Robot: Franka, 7 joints.
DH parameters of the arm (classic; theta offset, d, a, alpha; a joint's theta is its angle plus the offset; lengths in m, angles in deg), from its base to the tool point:
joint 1: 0 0.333 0 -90
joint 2: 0 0 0 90
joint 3: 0 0.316 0.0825 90
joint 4: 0 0 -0.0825 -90
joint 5: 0 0.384 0 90
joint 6: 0 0 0.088 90
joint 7: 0 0.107 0 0
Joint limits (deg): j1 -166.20..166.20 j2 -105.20..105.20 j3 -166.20..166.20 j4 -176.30..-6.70 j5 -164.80..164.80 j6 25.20..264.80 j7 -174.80..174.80
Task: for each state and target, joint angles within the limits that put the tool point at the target. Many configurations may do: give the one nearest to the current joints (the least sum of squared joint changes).
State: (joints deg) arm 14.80 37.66 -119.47 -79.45 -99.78 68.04 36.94
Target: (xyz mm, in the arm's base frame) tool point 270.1 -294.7 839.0
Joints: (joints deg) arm 25.44 51.26 -114.06 -89.88 -93.66 56.20 36.94
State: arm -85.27 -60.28 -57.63 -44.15 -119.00 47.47 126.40
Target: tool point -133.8 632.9 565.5
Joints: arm -96.62 -68.03 -60.30 -37.20 -114.38 25.20 126.40
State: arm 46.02 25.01 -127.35 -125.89 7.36 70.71 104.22
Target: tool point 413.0 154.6 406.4
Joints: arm 98.36 30.46 -90.37 -113.87 19.40 57.92 104.22
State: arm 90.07 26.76 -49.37 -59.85 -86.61 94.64 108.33
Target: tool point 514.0 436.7 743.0
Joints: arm 78.96 32.74 -51.46 -59.98 -87.90 100.61 108.33
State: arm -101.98 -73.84 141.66 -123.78 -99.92 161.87 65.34
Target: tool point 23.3 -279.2 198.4
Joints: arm -122.25 -105.20 131.22 -169.55 -102.37 153.67 65.34
